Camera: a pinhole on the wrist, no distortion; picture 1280 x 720 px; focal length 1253.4 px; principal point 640.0 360.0 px. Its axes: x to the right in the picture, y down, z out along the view. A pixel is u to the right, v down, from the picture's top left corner.
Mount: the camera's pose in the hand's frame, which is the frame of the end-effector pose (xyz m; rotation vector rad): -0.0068 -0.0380 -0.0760 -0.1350 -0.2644 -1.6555
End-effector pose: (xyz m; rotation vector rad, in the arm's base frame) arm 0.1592 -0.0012 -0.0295 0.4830 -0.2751 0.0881
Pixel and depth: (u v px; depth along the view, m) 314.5 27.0 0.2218
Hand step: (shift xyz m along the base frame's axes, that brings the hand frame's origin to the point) -0.1115 0.0120 0.1147
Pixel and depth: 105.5 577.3 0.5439
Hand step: -0.0724 0.0907 0.5019
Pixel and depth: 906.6 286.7 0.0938
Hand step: -0.0195 -0.0386 -0.0046
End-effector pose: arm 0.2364 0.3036 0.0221 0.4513 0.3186 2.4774
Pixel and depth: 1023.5 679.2 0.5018
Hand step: 0.1602 0.1535 0.4124
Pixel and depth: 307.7 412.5 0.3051
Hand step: 0.0232 -0.0714 0.2186
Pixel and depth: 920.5 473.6 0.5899
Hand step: 0.2226 0.0773 0.4760
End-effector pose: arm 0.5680 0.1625 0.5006 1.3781 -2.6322 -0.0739
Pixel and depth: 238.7 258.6 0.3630
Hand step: -0.1509 0.1275 -0.2253
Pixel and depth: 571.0 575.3 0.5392
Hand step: -0.2017 0.0104 -0.4179
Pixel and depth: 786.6 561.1 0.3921
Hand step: -0.0776 -0.0243 -0.3101
